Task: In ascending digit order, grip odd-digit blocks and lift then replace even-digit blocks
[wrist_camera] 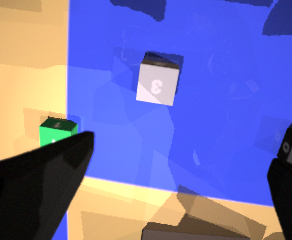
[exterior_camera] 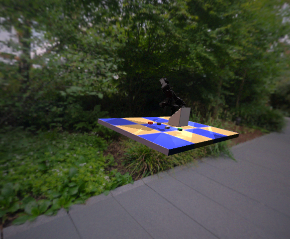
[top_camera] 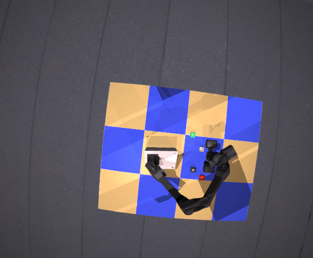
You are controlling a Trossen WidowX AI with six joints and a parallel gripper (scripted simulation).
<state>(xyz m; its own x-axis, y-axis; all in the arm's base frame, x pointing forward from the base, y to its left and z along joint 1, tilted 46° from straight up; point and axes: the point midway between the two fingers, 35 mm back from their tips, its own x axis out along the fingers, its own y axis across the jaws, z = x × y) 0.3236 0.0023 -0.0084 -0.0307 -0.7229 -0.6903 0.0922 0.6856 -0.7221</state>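
Now: gripper tip 120 mm to the left of the black block, 110 mm above it and 60 mm past it. Also, from my gripper tip: grey block: 110 mm below, 20 mm to the left; then red block: 180 mm to the right, 110 mm below, 10 mm ahead; then green block: 110 mm to the left, 110 mm below, 60 mm behind.
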